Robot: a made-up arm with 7 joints.
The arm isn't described. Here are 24 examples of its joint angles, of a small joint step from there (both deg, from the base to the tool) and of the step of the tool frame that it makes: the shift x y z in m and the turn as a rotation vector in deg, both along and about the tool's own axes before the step.
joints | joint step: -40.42 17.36 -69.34 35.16 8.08 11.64 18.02 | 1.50 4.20 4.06 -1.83 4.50 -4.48 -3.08
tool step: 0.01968 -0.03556 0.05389 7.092 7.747 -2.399
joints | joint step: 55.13 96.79 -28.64 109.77 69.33 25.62 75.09 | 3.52 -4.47 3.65 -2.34 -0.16 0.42 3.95
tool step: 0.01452 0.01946 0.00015 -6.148 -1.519 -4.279
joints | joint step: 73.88 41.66 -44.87 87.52 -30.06 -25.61 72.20 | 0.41 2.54 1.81 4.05 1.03 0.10 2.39
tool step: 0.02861 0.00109 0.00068 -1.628 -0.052 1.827
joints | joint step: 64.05 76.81 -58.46 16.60 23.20 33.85 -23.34 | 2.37 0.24 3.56 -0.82 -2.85 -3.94 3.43
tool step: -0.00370 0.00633 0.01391 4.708 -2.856 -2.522
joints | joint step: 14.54 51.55 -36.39 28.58 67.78 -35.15 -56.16 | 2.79 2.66 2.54 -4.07 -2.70 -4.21 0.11
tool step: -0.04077 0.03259 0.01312 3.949 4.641 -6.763
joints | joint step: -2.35 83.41 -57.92 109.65 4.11 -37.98 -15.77 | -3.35 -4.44 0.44 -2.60 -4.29 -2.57 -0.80
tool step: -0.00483 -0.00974 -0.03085 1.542 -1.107 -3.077
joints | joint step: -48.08 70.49 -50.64 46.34 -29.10 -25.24 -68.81 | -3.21 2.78 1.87 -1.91 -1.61 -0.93 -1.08
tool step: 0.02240 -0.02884 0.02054 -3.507 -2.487 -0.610
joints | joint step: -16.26 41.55 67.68 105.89 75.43 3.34 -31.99 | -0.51 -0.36 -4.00 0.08 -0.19 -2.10 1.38
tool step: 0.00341 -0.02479 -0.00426 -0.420 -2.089 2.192
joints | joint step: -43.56 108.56 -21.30 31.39 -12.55 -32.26 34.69 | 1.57 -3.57 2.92 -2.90 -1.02 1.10 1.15
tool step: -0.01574 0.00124 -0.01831 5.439 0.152 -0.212
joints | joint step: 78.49 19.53 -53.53 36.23 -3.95 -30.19 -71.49 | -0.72 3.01 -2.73 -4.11 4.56 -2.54 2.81
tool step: 0.00906 -0.04040 0.03336 -3.560 -2.840 3.077
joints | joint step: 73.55 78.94 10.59 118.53 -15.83 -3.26 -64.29 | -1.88 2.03 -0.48 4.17 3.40 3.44 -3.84
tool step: -0.00346 0.02293 0.00181 2.429 1.982 2.061
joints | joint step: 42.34 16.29 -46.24 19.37 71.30 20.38 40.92 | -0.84 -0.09 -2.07 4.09 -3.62 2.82 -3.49
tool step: -0.01671 -0.01180 -0.01564 -3.259 1.925 6.410
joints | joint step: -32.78 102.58 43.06 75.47 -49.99 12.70 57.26 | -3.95 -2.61 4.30 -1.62 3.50 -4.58 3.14
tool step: -0.01263 0.00589 -0.01944 0.405 -6.499 -6.062
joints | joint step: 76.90 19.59 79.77 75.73 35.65 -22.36 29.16 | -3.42 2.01 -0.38 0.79 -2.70 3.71 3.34
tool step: -0.01275 0.01247 0.00309 -3.504 -7.303 4.759
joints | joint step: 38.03 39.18 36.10 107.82 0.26 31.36 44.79 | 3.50 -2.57 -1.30 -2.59 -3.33 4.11 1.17
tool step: -0.01512 -0.01035 -0.00269 4.946 0.367 3.507
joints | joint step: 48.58 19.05 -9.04 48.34 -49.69 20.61 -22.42 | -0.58 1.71 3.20 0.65 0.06 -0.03 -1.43
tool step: -0.01372 -0.02437 0.01411 0.364 3.076 2.960
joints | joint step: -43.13 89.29 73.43 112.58 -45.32 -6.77 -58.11 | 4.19 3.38 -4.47 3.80 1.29 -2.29 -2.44
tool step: -0.03376 0.02279 0.00393 6.549 6.826 -4.182
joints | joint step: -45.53 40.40 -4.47 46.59 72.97 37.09 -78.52 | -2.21 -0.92 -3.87 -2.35 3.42 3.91 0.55
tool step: -0.02189 -0.03933 -0.01302 -8.722 1.155 3.872
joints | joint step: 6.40 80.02 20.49 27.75 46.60 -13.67 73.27 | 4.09 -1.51 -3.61 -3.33 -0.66 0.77 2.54
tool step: 0.00293 -0.02559 -0.00606 3.758 -1.153 0.906
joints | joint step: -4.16 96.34 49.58 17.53 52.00 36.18 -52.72 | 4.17 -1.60 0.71 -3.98 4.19 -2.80 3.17
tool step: -0.03421 -0.02275 0.01220 6.447 -4.404 7.872
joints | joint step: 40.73 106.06 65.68 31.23 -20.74 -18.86 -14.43 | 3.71 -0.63 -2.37 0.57 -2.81 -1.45 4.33
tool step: 0.00732 -0.01175 0.00641 -2.124 -4.171 -1.085
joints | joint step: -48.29 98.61 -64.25 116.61 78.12 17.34 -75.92 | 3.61 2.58 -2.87 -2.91 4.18 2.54 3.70
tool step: -0.02246 -0.00867 0.02039 -1.576 0.425 5.662
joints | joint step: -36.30 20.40 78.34 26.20 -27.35 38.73 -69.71 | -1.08 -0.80 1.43 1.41 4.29 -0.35 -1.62
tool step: -0.01140 -0.00667 0.00151 1.739 -0.389 4.270
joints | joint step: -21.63 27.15 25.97 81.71 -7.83 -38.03 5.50 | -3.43 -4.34 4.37 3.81 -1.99 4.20 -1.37
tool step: 0.02290 0.00431 -0.00218 -0.421 3.755 5.629
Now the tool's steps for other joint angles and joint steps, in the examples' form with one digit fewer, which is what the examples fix.
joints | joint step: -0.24 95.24 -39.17 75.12 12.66 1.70 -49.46 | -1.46 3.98 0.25 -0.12 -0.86 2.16 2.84
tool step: -0.0073 -0.0168 0.0220 -6.31 -2.43 -0.05
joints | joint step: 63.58 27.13 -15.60 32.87 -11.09 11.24 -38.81 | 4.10 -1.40 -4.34 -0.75 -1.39 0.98 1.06
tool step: 0.0032 0.0379 -0.0078 -1.23 -1.20 -4.08
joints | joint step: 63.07 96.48 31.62 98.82 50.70 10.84 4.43 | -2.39 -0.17 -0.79 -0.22 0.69 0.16 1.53
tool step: -0.0058 -0.0161 -0.0126 1.30 -3.65 2.50
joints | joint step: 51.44 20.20 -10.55 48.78 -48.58 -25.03 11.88 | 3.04 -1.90 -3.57 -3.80 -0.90 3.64 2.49
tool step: -0.0198 0.0149 -0.0091 -0.26 -5.23 2.08
